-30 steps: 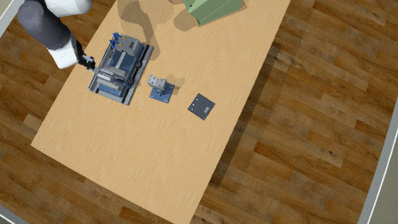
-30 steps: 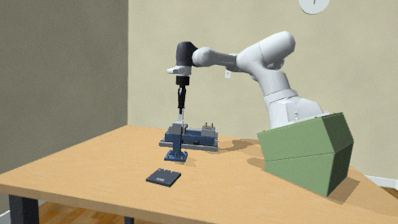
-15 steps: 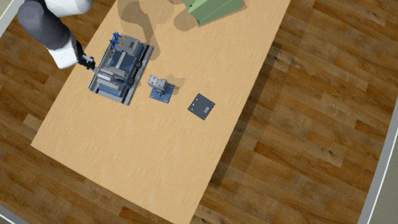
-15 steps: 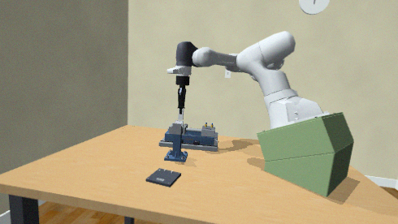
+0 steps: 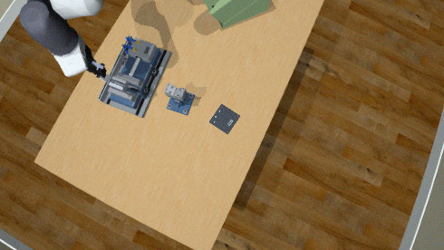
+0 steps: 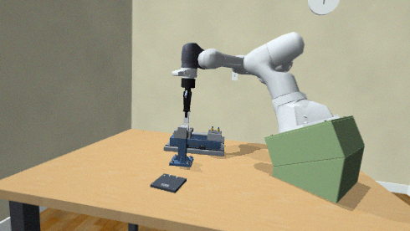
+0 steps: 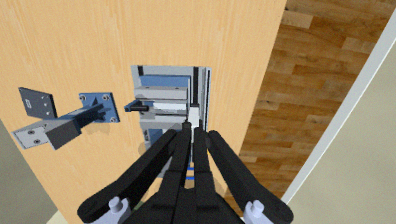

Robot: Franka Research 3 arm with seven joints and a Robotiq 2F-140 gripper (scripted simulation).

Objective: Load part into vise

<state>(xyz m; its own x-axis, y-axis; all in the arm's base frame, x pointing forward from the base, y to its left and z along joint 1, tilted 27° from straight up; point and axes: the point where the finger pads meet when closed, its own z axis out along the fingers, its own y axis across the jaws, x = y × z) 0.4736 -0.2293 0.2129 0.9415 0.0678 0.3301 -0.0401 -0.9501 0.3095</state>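
Right now the grey part is 50 mm to the left of my hand and 50 mm below it. From my hand the other things lie so: vise 110 mm below, 70 mm to the left, 70 mm behind; then dark work stop rod 110 mm to the left, 60 mm below; then grey air cylinder 160 mm behind, 70 mm to the left, 70 mm below.
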